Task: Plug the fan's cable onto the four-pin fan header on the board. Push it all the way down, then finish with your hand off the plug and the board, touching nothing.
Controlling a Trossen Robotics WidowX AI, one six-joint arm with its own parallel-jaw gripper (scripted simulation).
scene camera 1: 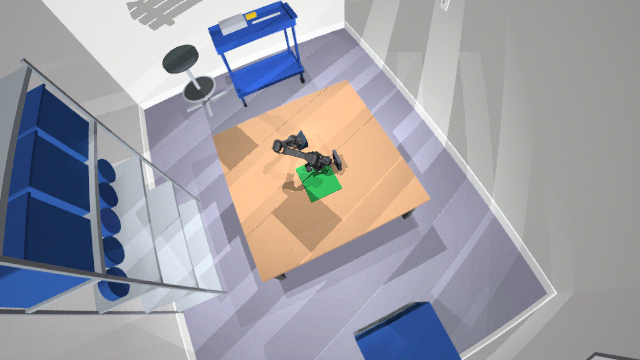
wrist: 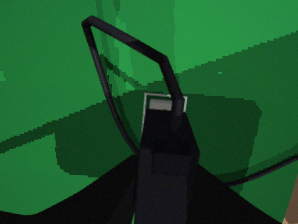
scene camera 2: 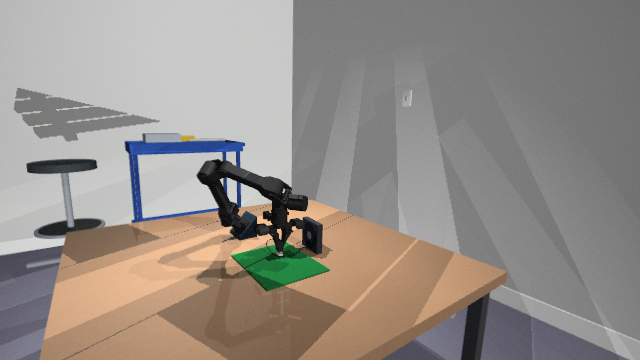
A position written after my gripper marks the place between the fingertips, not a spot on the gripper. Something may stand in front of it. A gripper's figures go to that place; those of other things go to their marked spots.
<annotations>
My gripper (wrist: 161, 166): 0.10 m from the lens. A green board (wrist: 230, 67) is 0.12 m from the lens.
</annotations>
